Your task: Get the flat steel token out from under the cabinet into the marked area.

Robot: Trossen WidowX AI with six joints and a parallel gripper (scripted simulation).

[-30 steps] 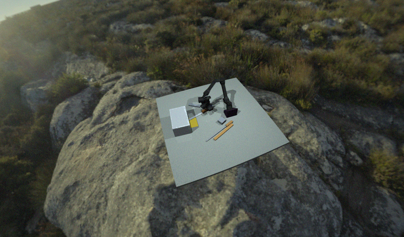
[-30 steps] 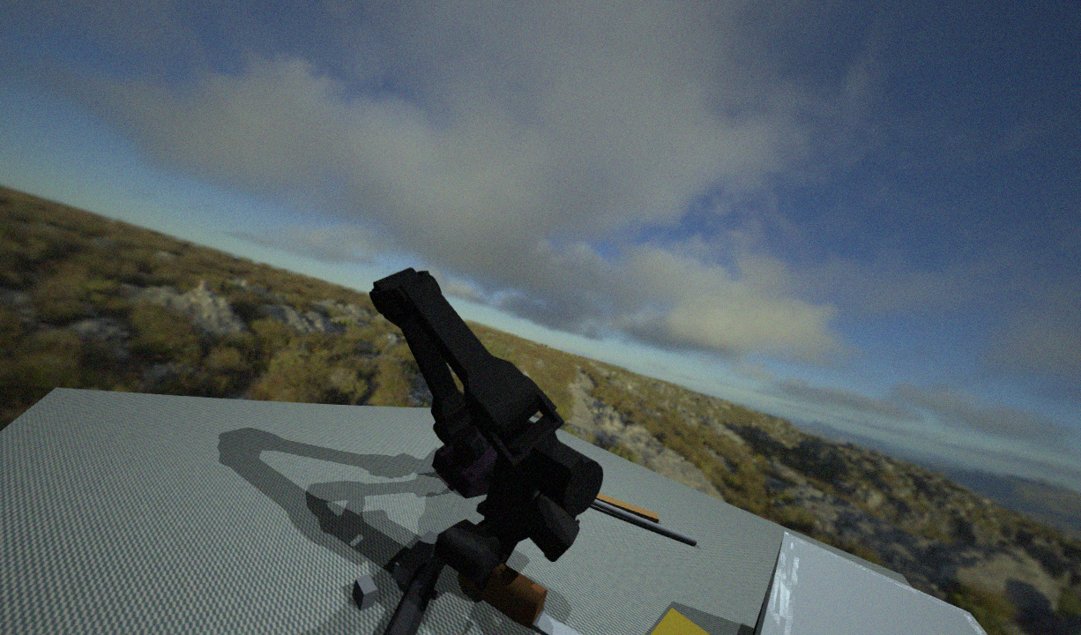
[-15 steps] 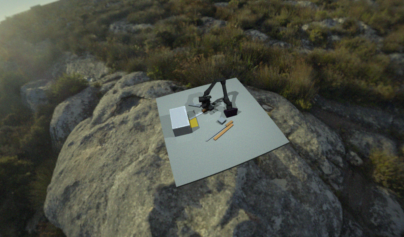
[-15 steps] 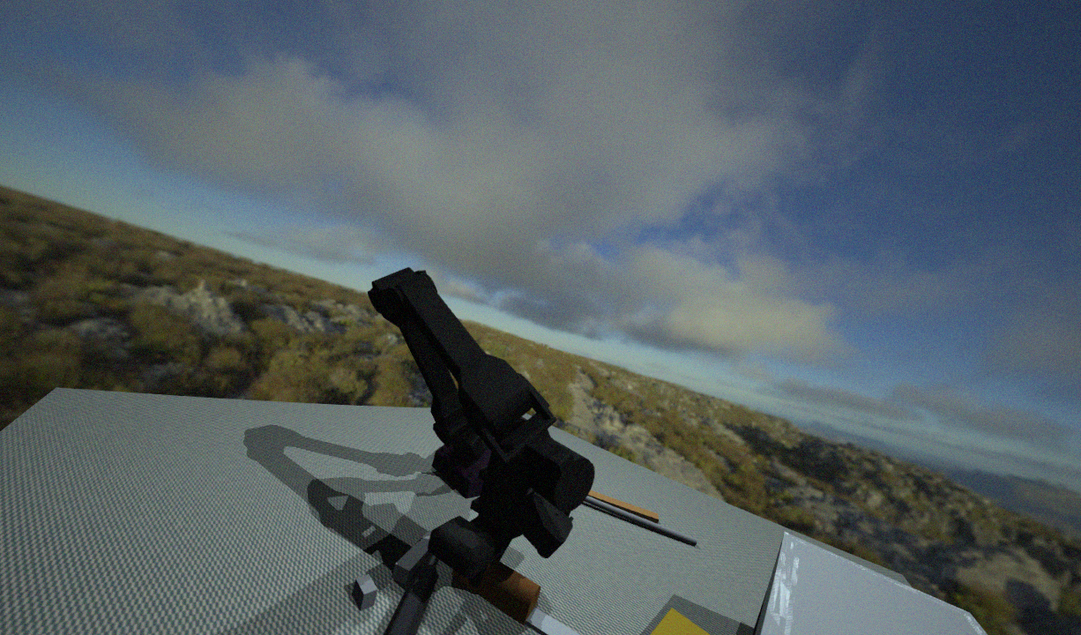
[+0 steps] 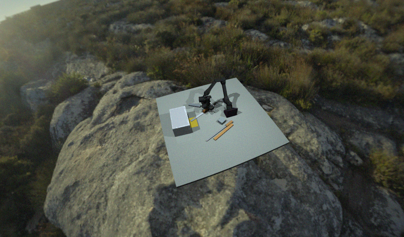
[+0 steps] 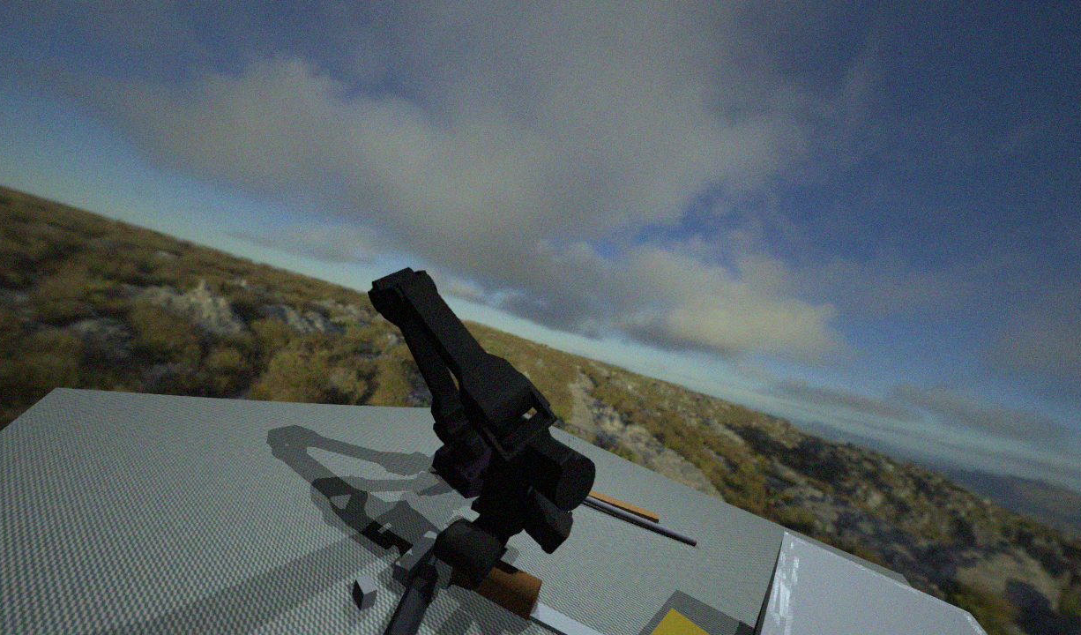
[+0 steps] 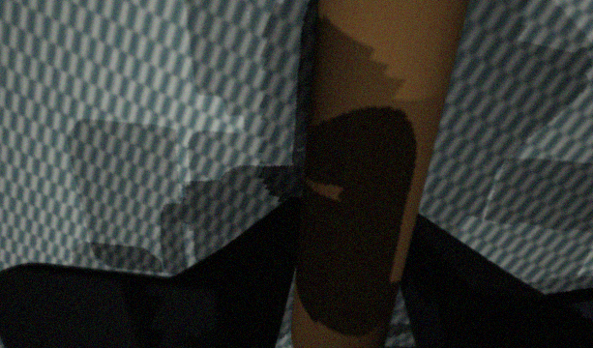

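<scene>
The grey bar is 70 mm behind my gripper tip and 50 mm to the right of it. Also, from my gripper tip: grey block: 250 mm to the left, 70 mm behind, 10 mm above; small grey cube: 130 mm to the right, 50 mm behind; wooden stick: 390 mm to the left, 20 mm behind.
</scene>
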